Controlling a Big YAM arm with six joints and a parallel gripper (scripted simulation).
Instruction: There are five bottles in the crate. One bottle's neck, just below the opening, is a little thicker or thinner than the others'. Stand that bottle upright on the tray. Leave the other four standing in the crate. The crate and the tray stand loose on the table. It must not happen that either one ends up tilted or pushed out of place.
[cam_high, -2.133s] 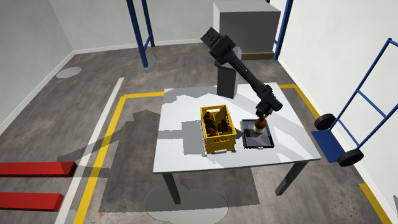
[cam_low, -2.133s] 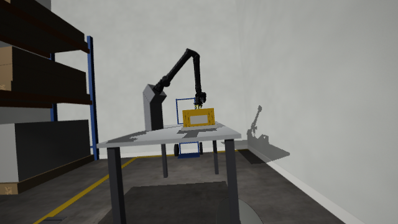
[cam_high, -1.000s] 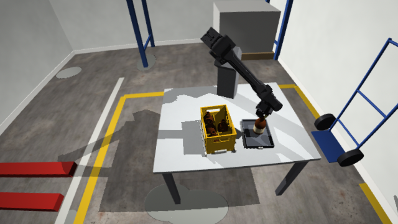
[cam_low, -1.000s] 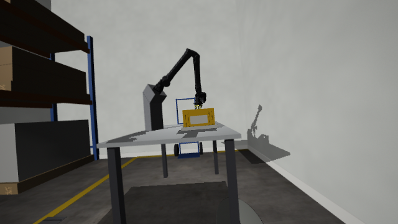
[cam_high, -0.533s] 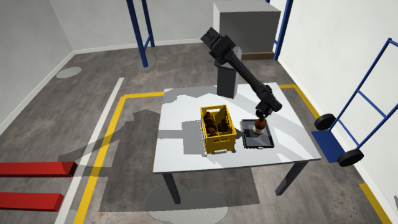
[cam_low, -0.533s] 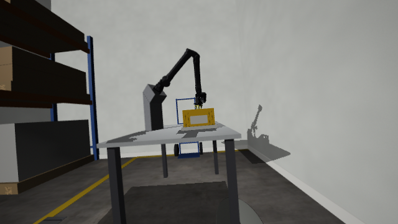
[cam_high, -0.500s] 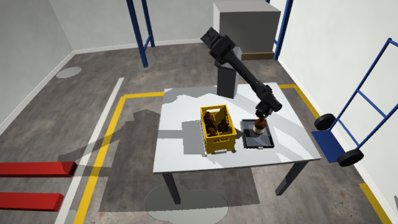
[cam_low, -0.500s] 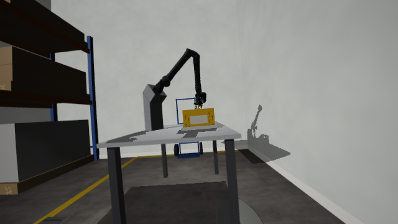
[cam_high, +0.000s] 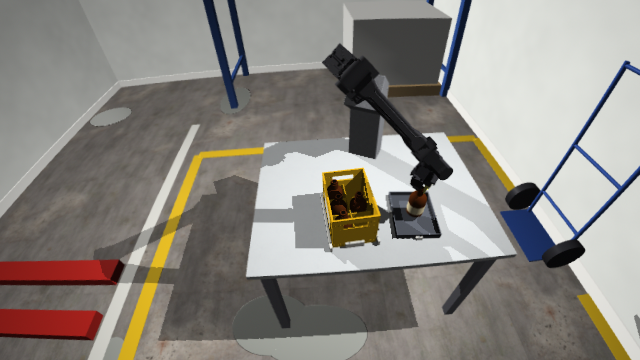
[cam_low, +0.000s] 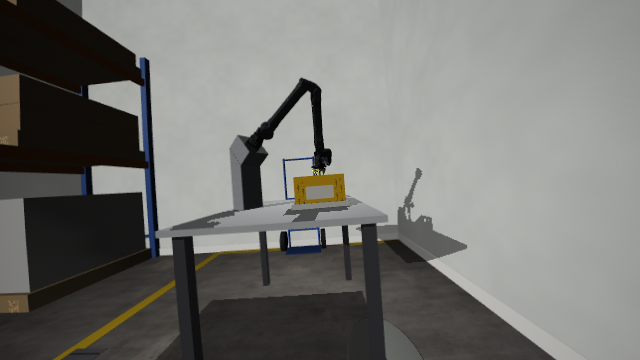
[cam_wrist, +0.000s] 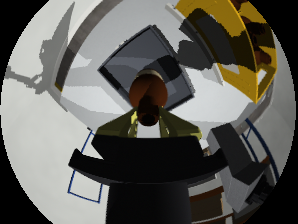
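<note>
Right now my hand is 6 cm above the brown bottle. From my hand the other things lie so: dark tray (16 cm below); crate (27 cm to the right, 13 cm behind, 8 cm below).
</note>
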